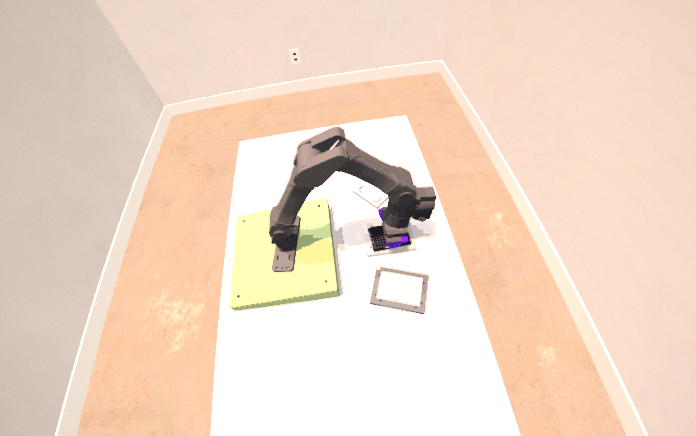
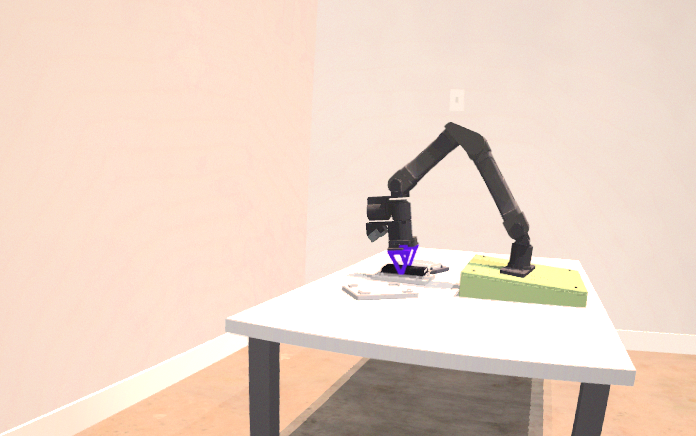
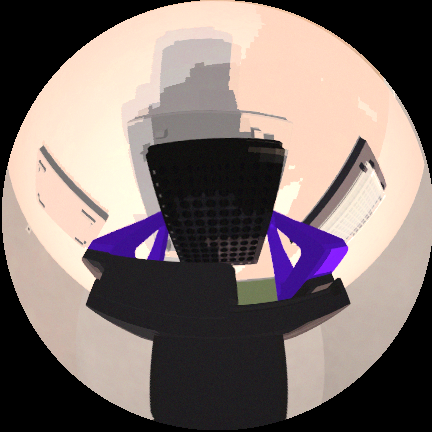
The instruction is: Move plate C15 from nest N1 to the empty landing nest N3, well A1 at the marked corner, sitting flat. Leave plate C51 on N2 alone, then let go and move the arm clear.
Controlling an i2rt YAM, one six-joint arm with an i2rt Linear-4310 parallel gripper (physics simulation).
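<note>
Plate C15 (image 1: 377,238) (image 2: 404,270) (image 3: 217,193) is black with many round wells. My gripper (image 1: 391,240) (image 2: 402,267) (image 3: 217,214), with purple fingers, is shut on its two long sides and holds it level, a little above nest N1 (image 1: 409,247) (image 2: 385,278) (image 3: 141,137). The empty pale nest N3 (image 1: 367,193) (image 2: 380,291) (image 3: 60,181) lies to one side of N1. The white plate C51 (image 1: 400,288) (image 3: 358,201) sits in the grey nest N2 (image 1: 376,291) (image 2: 438,269) on the other side. I cannot see the marked corner.
The arm's base stands on a green mounting block (image 1: 282,281) (image 2: 522,287) beside the nests. All of it is on a white table (image 1: 338,375) (image 2: 433,343) with dark legs. The arm's elbow arches high over the table's middle.
</note>
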